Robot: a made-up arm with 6 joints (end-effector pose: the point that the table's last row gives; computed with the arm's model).
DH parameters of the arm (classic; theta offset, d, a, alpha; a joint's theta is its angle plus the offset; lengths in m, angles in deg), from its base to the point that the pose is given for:
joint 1: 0 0.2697 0 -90
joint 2: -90 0 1.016 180
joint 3: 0 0 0 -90
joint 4: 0 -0.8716 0 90
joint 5: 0 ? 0 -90
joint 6: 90 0 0 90
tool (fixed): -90 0 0 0
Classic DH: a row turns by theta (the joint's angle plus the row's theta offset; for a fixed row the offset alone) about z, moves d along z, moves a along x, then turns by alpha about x.
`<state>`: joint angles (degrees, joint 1 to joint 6).
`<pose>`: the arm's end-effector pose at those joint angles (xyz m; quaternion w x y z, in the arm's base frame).
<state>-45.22 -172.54 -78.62 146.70 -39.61 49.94</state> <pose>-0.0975 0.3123 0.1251 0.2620 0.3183 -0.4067 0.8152</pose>
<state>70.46 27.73 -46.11 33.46 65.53 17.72</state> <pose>0.4130 0.7138 0.3595 0.5983 -0.2164 -0.1198 0.7621</pose>
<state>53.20 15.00 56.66 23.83 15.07 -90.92</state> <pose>0.6507 0.5943 1.8849 0.5346 0.5838 -0.1101 0.6010</pose>
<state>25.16 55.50 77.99 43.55 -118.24 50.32</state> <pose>1.4993 0.5598 1.2934 0.5036 -0.5367 0.6712 0.0884</pose>
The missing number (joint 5, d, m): 0.1804
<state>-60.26 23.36 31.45 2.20 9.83 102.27</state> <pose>0.4709 -1.1876 1.3319 0.4623 -0.7247 0.3073 -0.4083</pose>
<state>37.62 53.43 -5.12 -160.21 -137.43 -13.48</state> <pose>0.8616 0.8783 0.0996 0.3009 -0.6344 -0.4722 -0.5330</pose>
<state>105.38 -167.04 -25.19 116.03 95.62 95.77</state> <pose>0.1924 -0.9981 -0.3095 0.0026 0.1513 0.3049 0.9403</pose>
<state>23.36 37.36 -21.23 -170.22 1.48 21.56</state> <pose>0.8885 0.5774 0.3174 0.3277 0.7891 0.2993 -0.4247</pose>
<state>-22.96 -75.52 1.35 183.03 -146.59 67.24</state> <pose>-0.6447 0.4688 1.3704 0.0275 0.4136 0.4278 -0.8032</pose>
